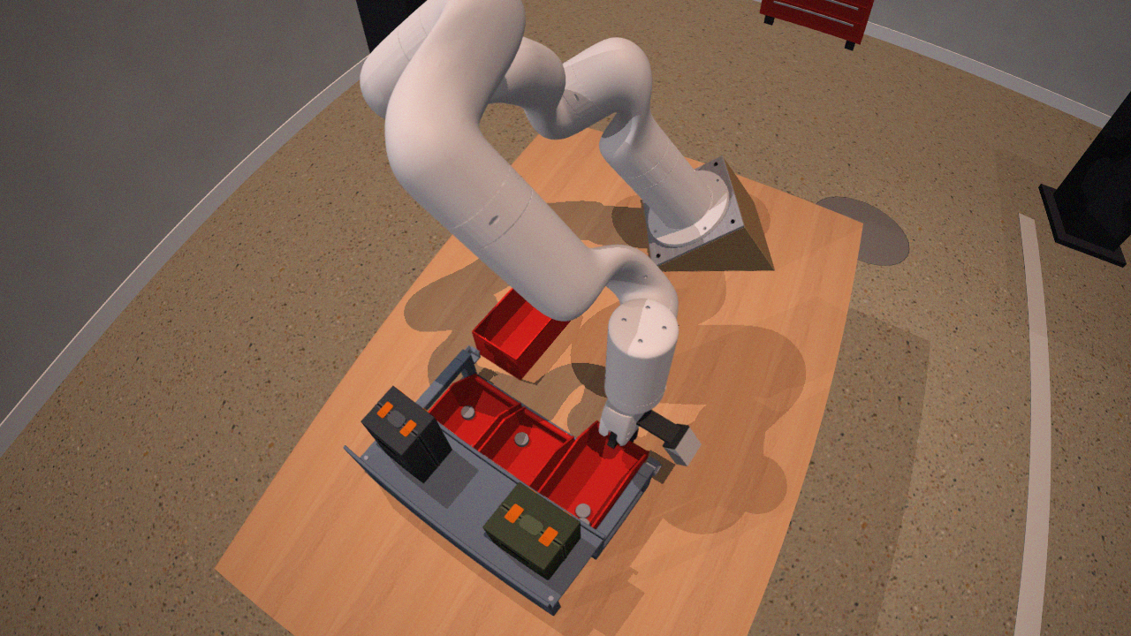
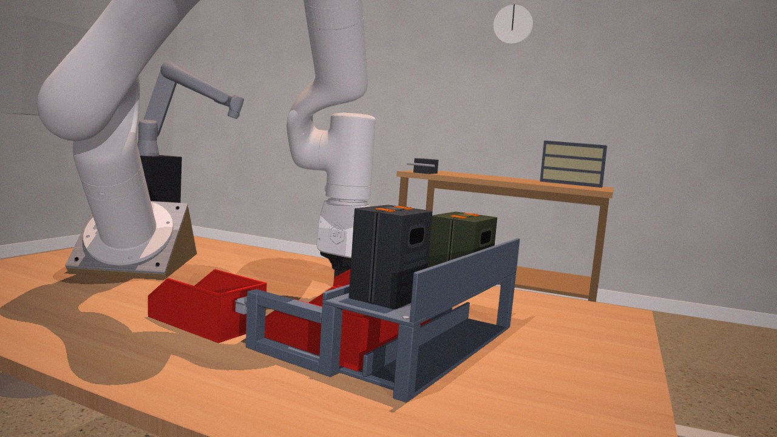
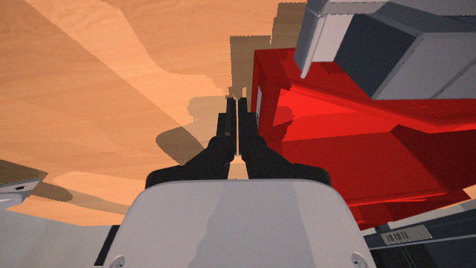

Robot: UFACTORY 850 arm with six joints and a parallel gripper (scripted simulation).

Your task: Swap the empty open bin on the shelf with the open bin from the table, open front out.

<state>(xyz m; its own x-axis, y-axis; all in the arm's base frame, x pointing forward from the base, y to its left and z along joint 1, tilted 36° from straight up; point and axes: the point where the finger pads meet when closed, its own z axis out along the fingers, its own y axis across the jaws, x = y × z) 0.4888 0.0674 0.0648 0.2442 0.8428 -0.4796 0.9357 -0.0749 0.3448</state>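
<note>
Now: the shelf front lip 12 cm to the right of my hand, 3 cm below it and 2 cm ahead of it. The rest, counted from my hand: grey back panel (27 cm ahead, 19 cm to the right, 9 cm above); black case (28 cm to the right, 17 cm ahead, 12 cm above); green case (23 cm ahead, 11 cm above, 6 cm to the right).
</note>
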